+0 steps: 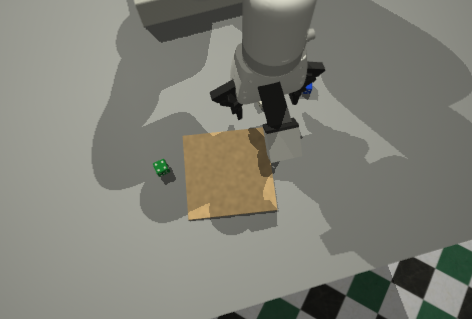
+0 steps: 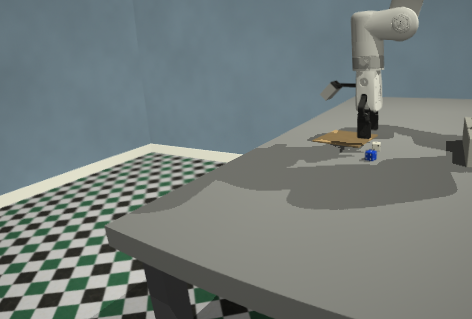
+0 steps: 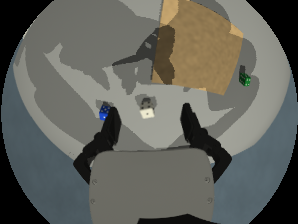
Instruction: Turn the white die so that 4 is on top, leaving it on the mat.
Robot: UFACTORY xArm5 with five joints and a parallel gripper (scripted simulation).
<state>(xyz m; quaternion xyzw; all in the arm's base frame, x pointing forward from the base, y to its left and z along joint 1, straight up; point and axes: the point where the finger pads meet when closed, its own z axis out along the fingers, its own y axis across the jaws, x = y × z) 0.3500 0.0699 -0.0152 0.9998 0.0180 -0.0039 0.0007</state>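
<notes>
The white die lies 2 cm behind my hand and 4 cm below it. From my hand the other things lie so: green die 5 cm ahead, 19 cm to the right, 4 cm below; then blue die 3 cm behind, 8 cm to the left, 4 cm below; then tan mat 9 cm ahead, 8 cm to the right, 5 cm below.
</notes>
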